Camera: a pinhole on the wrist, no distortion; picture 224 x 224 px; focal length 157.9 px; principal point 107.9 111.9 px. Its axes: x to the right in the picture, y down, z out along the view. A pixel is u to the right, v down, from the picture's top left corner.
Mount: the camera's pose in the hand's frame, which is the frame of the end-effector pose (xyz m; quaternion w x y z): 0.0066 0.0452 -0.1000 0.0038 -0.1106 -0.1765 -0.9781
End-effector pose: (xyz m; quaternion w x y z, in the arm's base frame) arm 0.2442 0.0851 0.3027 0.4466 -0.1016 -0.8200 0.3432
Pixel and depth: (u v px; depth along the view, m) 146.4 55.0 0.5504
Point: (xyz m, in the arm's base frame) -0.0982 0.2230 -0.1186
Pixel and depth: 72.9 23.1 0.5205
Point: -0.1515 0.4393 0.0313
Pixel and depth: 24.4 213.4 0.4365
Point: -0.2188 0.0273 0.4495
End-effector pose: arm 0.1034 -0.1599 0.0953 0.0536 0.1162 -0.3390 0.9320
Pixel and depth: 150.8 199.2 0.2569
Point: 0.1383 -0.2903 0.2411
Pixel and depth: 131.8 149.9 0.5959
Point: 0.1229 -0.5811 0.4160
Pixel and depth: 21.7 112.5 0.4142
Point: -0.1933 -0.4387 0.2345
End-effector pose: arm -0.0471 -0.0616 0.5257 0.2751 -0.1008 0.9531 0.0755
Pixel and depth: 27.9 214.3 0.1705
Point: -0.1183 -0.0688 0.3911
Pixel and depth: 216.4 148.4 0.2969
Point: 0.1575 0.0922 0.4011
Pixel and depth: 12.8 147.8 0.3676
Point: -0.2103 0.0198 0.1875
